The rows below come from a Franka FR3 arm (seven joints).
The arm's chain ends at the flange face. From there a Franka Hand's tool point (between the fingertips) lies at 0.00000 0.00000 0.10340 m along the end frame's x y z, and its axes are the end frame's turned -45 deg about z.
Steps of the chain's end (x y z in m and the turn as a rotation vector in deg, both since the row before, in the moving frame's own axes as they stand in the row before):
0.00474 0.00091 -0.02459 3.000 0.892 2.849
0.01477 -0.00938 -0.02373 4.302 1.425 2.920
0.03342 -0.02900 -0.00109 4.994 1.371 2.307
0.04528 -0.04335 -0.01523 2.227 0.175 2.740
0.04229 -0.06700 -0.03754 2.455 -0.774 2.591
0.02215 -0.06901 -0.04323 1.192 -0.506 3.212
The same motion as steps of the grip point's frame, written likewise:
0.00774 0.00143 -0.02474 1.491 2.752 2.849
0.02447 0.00033 -0.02405 2.034 4.050 2.920
0.05234 -0.00133 -0.00151 2.562 4.501 2.307
0.06580 -0.00118 -0.01531 1.451 1.698 2.740
0.07952 -0.02154 -0.03764 2.283 1.189 2.591
0.06540 -0.03528 -0.04326 1.201 0.485 3.212

